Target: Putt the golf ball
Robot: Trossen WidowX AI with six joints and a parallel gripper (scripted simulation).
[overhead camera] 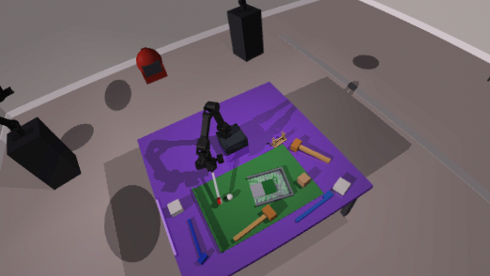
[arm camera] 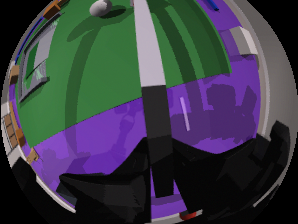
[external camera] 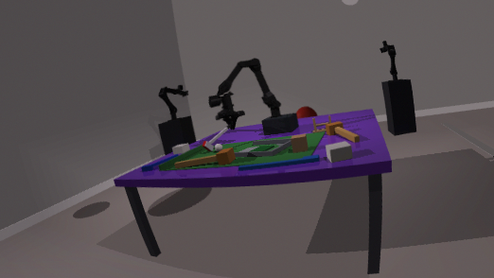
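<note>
Right now the putter is 110 mm ahead of my gripper tip and 40 mm to the right of it. From my gripper tip the other things lie so: wooden stand 90 mm ahead, 530 mm to the left, 40 mm below; wooden block 450 mm ahead, 420 mm to the left, 40 mm below; golf ball 220 mm ahead, 20 mm to the right, 50 mm below.
</note>
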